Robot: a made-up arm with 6 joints.
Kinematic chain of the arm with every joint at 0, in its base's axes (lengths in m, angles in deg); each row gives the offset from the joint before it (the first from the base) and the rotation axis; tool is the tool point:
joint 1: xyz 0 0 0.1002 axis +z
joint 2: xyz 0 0.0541 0 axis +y
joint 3: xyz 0 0 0.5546 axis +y
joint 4: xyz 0 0 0.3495 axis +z
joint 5: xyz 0 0 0 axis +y
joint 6: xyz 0 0 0.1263 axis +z
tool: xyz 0 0 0
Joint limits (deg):
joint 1: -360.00..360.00
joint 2: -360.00..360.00
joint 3: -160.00..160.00
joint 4: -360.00..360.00
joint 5: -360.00..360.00
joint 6: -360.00..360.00
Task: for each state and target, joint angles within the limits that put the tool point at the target. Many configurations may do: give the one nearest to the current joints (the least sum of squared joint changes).
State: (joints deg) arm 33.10 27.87 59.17 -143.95 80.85 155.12
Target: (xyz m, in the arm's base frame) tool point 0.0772 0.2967 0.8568
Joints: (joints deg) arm 75.00 1.13 73.20 -155.68 94.64 155.12
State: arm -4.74 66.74 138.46 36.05 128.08 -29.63
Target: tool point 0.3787 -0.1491 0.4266
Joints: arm -35.16 24.09 100.88 39.81 148.65 -29.63
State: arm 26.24 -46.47 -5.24 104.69 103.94 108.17
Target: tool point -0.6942 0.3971 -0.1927
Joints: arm -17.62 -97.45 -28.39 110.78 104.72 108.17
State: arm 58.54 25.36 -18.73 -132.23 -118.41 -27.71
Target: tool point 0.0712 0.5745 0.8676
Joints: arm 68.90 36.48 -12.92 -134.28 -72.57 -27.71
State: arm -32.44 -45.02 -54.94 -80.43 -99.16 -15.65
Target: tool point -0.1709 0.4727 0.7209
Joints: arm -49.74 -17.50 -52.63 -81.94 -104.69 -15.65
